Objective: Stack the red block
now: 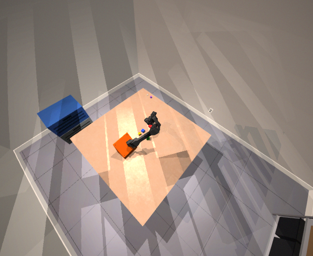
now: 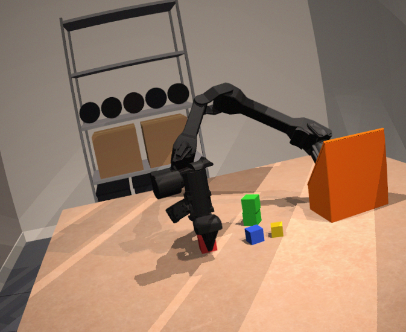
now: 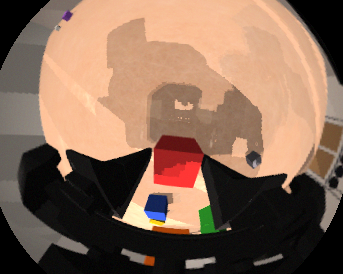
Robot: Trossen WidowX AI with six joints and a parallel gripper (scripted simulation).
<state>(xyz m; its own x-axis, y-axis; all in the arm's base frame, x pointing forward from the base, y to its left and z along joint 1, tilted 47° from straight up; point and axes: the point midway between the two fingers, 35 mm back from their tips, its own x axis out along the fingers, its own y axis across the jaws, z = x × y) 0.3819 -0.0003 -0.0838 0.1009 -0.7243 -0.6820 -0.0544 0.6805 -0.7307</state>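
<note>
My gripper tip is now 12 cm past the blue block, 1 cm to the right of it and 1 cm below it. Also, from my gripper tip: red block: 1 cm above; then dark grey cube: 12 cm to the right, 1 cm ahead; then yellow block: 18 cm behind, 1 cm to the left, 1 cm above.
</note>
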